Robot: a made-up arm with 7 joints. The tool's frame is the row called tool.
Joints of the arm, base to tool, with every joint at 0 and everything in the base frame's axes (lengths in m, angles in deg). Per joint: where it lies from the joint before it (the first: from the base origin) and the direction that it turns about. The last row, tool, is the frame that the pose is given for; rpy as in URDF.
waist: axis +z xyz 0 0 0.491
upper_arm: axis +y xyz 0 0 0
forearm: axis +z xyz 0 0 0.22
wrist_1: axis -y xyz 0.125 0 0
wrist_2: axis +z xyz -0.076 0 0.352
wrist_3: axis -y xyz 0 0 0
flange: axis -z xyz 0.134 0 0
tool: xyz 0 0 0 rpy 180 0 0
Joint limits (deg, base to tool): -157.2..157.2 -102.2..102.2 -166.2..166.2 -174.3..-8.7 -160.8..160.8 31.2..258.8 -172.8..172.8
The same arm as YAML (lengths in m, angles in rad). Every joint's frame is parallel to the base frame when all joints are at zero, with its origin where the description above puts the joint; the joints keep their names.
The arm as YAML. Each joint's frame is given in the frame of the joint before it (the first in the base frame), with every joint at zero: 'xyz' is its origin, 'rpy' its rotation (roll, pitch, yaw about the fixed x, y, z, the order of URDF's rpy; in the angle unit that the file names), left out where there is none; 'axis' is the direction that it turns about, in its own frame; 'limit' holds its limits. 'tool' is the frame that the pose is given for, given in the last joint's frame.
units:
  length: m
  angle: rad
joints:
  - name: waist
    type: revolute
    origin:
      xyz: [0.0, 0.0, 0.491]
    axis: "+z"
    limit:
      lower: -2.7437
      upper: 2.7437
  - name: upper_arm
    type: revolute
    origin:
      xyz: [0.0, 0.0, 0.0]
    axis: "+y"
    limit:
      lower: -1.7837
      upper: 1.7837
  - name: forearm
    type: revolute
    origin:
      xyz: [0.0, 0.0, 0.22]
    axis: "+z"
    limit:
      lower: -2.9007
      upper: 2.9007
  - name: wrist_1
    type: revolute
    origin:
      xyz: [0.125, 0.0, 0.0]
    axis: "-y"
    limit:
      lower: -3.0421
      upper: -0.1518
  - name: wrist_2
    type: revolute
    origin:
      xyz: [-0.076, 0.0, 0.352]
    axis: "+z"
    limit:
      lower: -2.8065
      upper: 2.8065
  - name: wrist_3
    type: revolute
    origin:
      xyz: [0.0, 0.0, 0.0]
    axis: "-y"
    limit:
      lower: 0.5445
      upper: 4.5169
  - name: flange
    type: revolute
    origin:
      xyz: [0.134, 0.0, 0.0]
    axis: "-z"
    limit:
      lower: -3.0159
      upper: 3.0159
tool:
  origin:
    xyz: [0.0, 0.0, 0.0]
    rpy: [3.1416, 0.0, 0.0]

